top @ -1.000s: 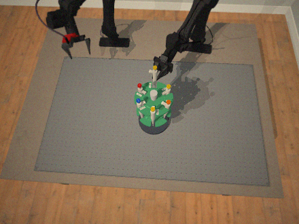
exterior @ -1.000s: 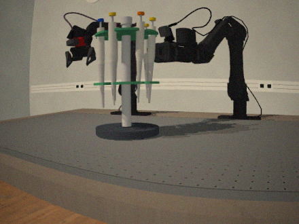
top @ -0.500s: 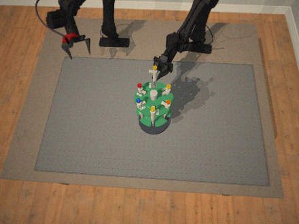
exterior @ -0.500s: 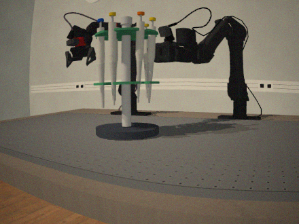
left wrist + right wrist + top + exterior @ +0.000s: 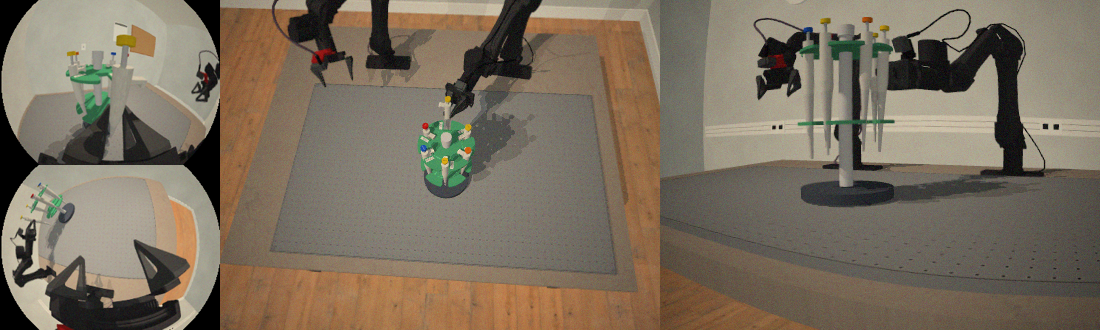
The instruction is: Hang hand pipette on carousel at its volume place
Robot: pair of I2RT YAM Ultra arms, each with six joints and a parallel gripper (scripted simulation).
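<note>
Now: the pipette 20 mm below my left hand and 10 mm to the right of it.
</note>
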